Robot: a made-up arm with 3 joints. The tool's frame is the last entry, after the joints.
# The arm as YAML. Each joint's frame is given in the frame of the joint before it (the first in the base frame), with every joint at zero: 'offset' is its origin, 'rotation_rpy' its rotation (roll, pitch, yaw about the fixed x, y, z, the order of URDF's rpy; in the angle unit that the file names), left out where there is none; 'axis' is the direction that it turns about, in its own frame. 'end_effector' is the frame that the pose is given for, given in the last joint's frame.
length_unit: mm
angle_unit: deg
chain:
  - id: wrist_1
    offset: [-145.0, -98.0, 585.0]
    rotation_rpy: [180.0, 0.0, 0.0]
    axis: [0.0, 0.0, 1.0]
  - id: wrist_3
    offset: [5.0, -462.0, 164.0]
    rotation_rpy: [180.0, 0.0, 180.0]
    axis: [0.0, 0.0, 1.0]
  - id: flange
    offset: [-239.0, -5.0, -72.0]
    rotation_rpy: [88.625, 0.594, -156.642]
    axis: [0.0, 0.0, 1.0]
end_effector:
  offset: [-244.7, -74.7, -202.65]
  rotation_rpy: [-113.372, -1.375, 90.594]
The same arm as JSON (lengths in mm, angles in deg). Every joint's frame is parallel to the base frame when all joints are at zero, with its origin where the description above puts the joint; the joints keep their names.
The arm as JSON. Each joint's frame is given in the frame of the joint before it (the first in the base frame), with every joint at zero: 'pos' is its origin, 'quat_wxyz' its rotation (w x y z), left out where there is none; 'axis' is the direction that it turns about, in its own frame. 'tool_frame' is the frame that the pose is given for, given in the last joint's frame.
{"length_unit": "mm", "angle_unit": "deg", "joints": [
  {"joint": "wrist_1", "pos": [-145.0, -98.0, 585.0], "axis": "-z"},
  {"joint": "wrist_3", "pos": [5.0, 462.0, -164.0], "axis": "+z"},
  {"joint": "flange", "pos": [239.0, 5.0, -72.0], "axis": [0.396592, -0.917681, 0.024]}
], "tool_frame": {"pos": [-305.0, 87.0, -77.0], "quat_wxyz": [0.707108, 0.000002, -0.707106, 0.000002]}}

